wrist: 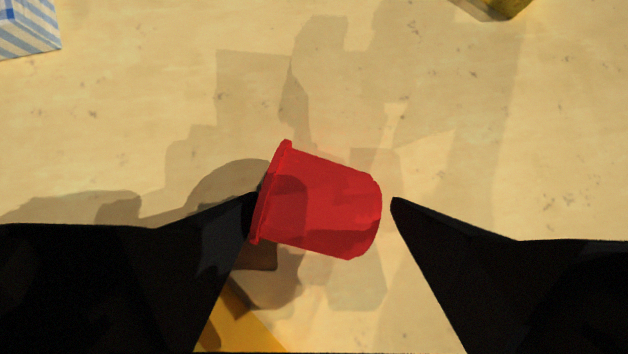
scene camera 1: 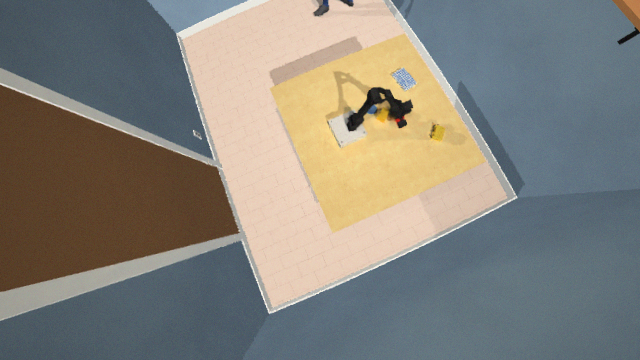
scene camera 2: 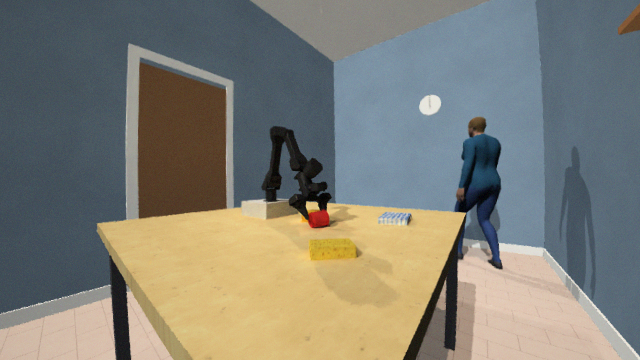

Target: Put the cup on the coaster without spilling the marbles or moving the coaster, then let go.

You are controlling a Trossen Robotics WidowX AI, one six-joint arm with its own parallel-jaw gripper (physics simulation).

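Frame: origin at the arm's base, x ahead, y left, z up, level; centimetres.
Seen in the pictures: gripper, fingertip midpoint: [wrist: 325, 200] [scene camera 1: 400, 118] [scene camera 2: 317, 218]; arm's base, origin of the base link: [scene camera 1: 351, 127] [scene camera 2: 271, 201].
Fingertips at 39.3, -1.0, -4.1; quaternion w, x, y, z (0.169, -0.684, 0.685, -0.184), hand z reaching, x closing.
Observation:
Offsets run from my fingertips to a thing's top centre, as dx, dy, dz.
The red cup {-0.2, +0.5, +3.3} [scene camera 1: 400, 120] [scene camera 2: 319, 219] [wrist: 320, 205] lies tipped on its side. In the wrist view its rim faces the left finger and its base faces the right finger. Its inside and the marbles are hidden. My gripper [scene camera 1: 399, 118] [scene camera 2: 316, 213] [wrist: 325, 200] is open around the cup, low over the table. The left fingertip is at the rim, perhaps touching it; a gap shows between the base and the right fingertip. The blue coaster {-18.4, +15.2, -3.1} [scene camera 1: 372, 109] lies near the arm's base, partly covered by the arm; it does not show in the wrist view.
A yellow-orange block {-11.4, +6.9, +1.1} [scene camera 1: 382, 115] [wrist: 245, 330] lies between coaster and cup. A yellow sponge {+25.7, -17.6, -0.6} [scene camera 1: 438, 132] [scene camera 2: 332, 249] [wrist: 500, 6] lies farther out. A blue-and-white checked cloth block {+15.4, +33.8, -1.1} [scene camera 1: 404, 79] [scene camera 2: 395, 218] [wrist: 27, 30] lies near the table's edge. A person [scene camera 2: 482, 170] stands beyond the table.

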